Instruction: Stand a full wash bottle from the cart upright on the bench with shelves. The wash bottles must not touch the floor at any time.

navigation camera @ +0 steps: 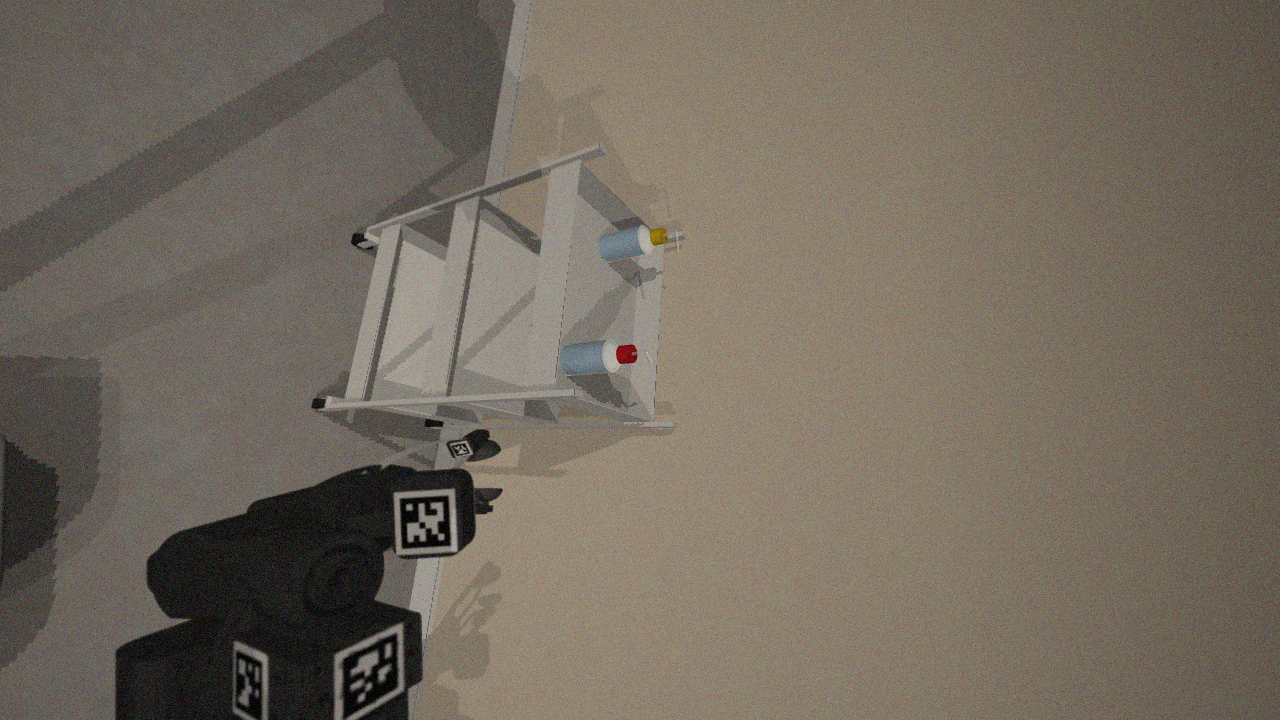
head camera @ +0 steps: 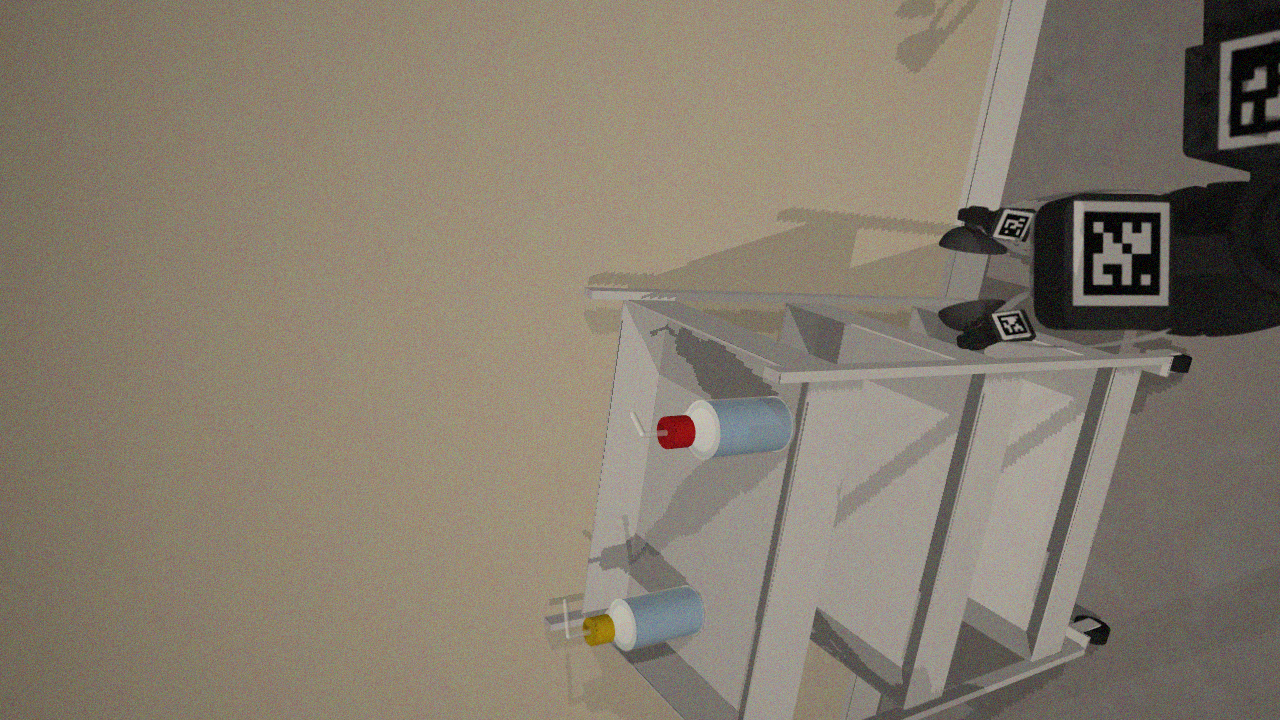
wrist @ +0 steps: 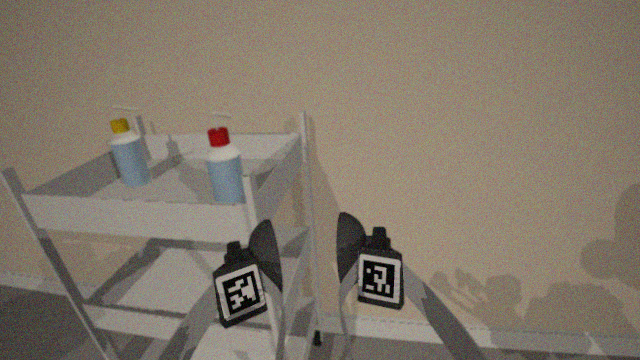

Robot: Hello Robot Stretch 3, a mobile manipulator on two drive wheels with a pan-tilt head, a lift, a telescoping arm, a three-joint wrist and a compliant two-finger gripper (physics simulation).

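Frame: origin at the robot's base, x ahead, y left, z up, level; metres.
Where they show: gripper, fingertip midpoint: (navigation camera: 491,468) (head camera: 953,279) (wrist: 307,241).
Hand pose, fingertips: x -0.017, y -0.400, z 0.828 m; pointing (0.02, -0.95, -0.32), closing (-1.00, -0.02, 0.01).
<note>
Things, the pixels of their top centre, and the offset from my fingertips. "spot": a spot on its surface instead.
- wash bottle with a red cap, top centre: (head camera: 634,430) (navigation camera: 650,354) (wrist: 217,110) dx +0.137, dy -0.354, dz +0.009 m
- wash bottle with a yellow cap, top centre: (head camera: 562,629) (navigation camera: 679,235) (wrist: 118,104) dx +0.379, dy -0.498, dz +0.009 m
- white cart at a spot on its surface: (head camera: 794,573) (navigation camera: 554,277) (wrist: 133,215) spot: dx +0.278, dy -0.270, dz -0.126 m
A wash bottle with a red cap (head camera: 751,425) (navigation camera: 588,357) (wrist: 226,177) and a wash bottle with a yellow cap (head camera: 666,615) (navigation camera: 623,243) (wrist: 131,162) stand upright and apart on the top tray of the white cart (head camera: 794,573) (navigation camera: 553,268) (wrist: 135,215). Both bodies look blue up to the white shoulder. My gripper (head camera: 971,276) (navigation camera: 487,472) (wrist: 307,241) is open and holds nothing. It is beside the cart's end nearer the red-capped bottle, and in the wrist view it appears right of and below both bottles. The bench with shelves does not show in these views.
The cart has lower shelves, upright side posts and black wheels (head camera: 1091,629) (navigation camera: 318,403). A beige wall (head camera: 358,268) (navigation camera: 939,358) (wrist: 475,125) with a white baseboard (head camera: 1000,116) (navigation camera: 510,98) stands behind the cart. A post (wrist: 306,200) is close behind my fingers in the wrist view.
</note>
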